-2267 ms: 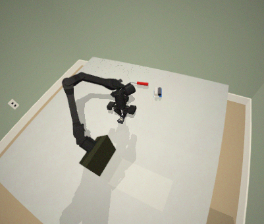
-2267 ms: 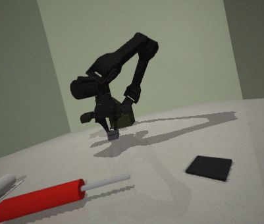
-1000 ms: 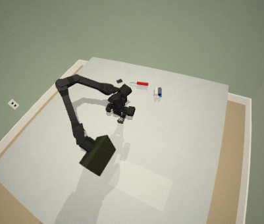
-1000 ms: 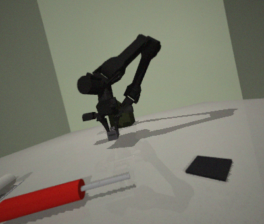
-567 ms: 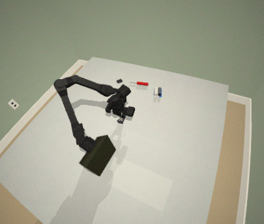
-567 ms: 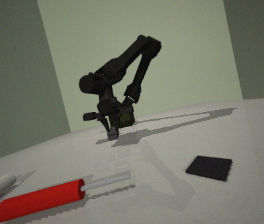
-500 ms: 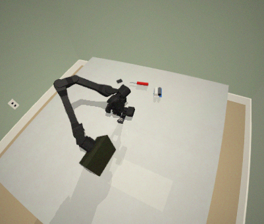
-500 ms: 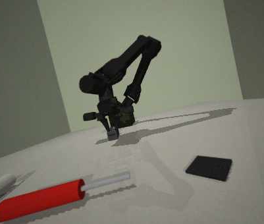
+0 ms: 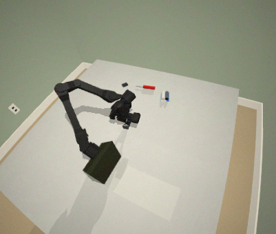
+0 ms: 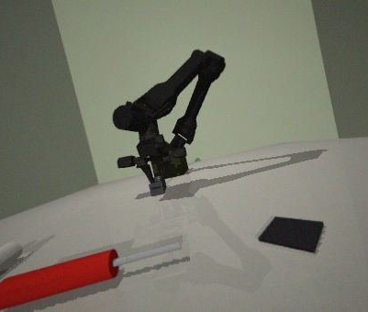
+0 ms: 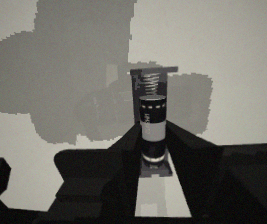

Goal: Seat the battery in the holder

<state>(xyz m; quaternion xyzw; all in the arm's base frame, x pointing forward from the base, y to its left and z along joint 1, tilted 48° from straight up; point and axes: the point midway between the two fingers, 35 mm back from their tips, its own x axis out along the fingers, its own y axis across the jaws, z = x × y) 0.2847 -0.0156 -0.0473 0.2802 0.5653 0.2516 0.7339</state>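
Now: the battery 1 cm above my gripper tip. Round my gripper tip: red-handled screwdriver: 34 cm ahead; then flat black square: 34 cm ahead, 17 cm to the left, 1 cm below.
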